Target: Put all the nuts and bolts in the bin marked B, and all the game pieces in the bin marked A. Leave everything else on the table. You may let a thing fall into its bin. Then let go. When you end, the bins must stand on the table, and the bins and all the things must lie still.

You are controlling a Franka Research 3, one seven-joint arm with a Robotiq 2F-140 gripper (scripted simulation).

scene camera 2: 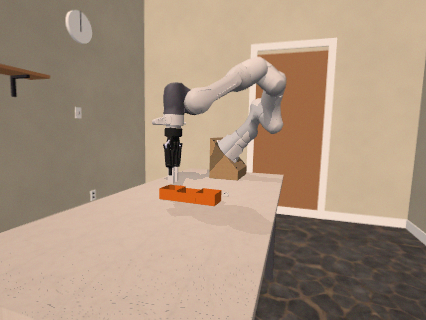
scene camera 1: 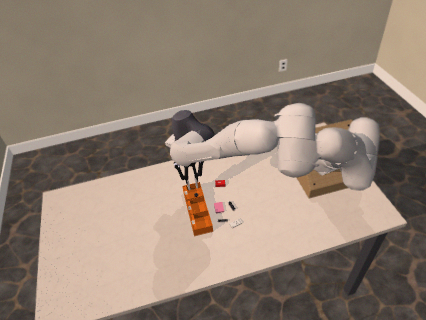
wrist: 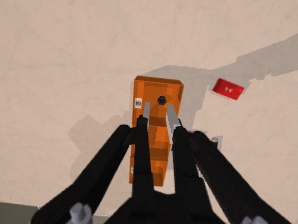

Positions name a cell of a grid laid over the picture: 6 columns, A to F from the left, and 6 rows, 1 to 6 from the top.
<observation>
An orange bin shows in scene camera 2 (C4), in scene camera 1 (C5) and in the wrist view (C3).
</observation>
